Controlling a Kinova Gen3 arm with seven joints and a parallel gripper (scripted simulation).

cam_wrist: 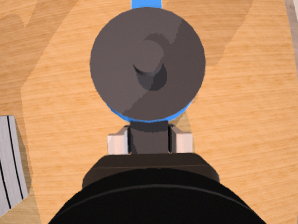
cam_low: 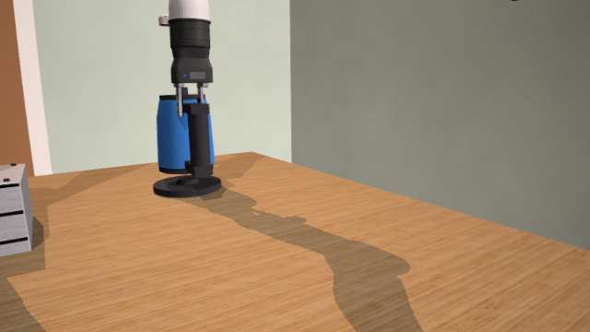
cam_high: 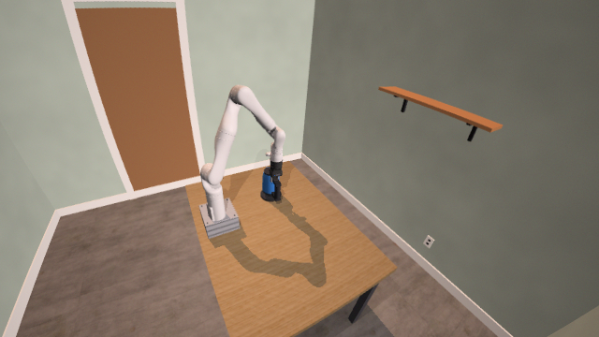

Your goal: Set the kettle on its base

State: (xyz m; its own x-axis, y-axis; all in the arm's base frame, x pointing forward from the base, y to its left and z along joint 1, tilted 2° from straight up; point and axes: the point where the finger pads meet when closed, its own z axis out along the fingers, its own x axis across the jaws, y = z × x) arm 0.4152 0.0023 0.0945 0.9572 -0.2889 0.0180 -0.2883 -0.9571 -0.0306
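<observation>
Now: hand 50 mm above the blue kettle, 30 mm to the right of it and 10 mm short of it. The rest, counted from my hand: round black base (170 mm below, 60 mm to the left, 20 mm ahead).
</observation>
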